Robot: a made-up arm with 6 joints.
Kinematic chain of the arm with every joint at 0, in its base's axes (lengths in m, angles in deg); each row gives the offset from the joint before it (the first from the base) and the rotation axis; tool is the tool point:
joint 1: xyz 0 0 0.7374 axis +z
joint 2: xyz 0.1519 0 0 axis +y
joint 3: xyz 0 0 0.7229 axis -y
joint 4: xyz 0 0 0.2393 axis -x
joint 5: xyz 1.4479 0 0 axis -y
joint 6: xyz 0.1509 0 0 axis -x
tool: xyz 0 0 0
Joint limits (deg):
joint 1: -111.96..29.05
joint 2: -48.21..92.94
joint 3: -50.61..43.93
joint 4: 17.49..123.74
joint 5: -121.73..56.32
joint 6: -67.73..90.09
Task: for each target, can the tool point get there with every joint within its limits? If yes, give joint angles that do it. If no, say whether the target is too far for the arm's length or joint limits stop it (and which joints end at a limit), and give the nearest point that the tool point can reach.
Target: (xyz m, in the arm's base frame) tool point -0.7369 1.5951 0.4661
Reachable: no: joint limits stop it (at a limit: joint 2, joint 3, joint 4) | nearest point -0.1183 0.2560 -0.2883 | short by 1.657 m
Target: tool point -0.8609 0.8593 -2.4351
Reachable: no: too far | nearest point 0.2234 0.2148 -0.7887 | short by 2.074 m
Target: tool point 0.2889 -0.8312 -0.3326
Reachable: yes | joints -62.89 49.17 -42.75 82.93 -54.27 11.94
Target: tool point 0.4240 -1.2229 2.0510
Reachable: yes | joints -73.44 -26.35 -11.68 59.14 26.52 25.83
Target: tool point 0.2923 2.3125 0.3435
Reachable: no: joint limits stop it (at a limit: joint 1, joint 5) | nearest point 1.1440 0.7791 0.3435 | short by 1.754 m
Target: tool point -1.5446 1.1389 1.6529
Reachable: no: joint limits stop it (at a limit: joint 2, joint 3, joint 4, joint 5) | nearest point -0.6086 0.4487 2.5751 | short by 1.484 m
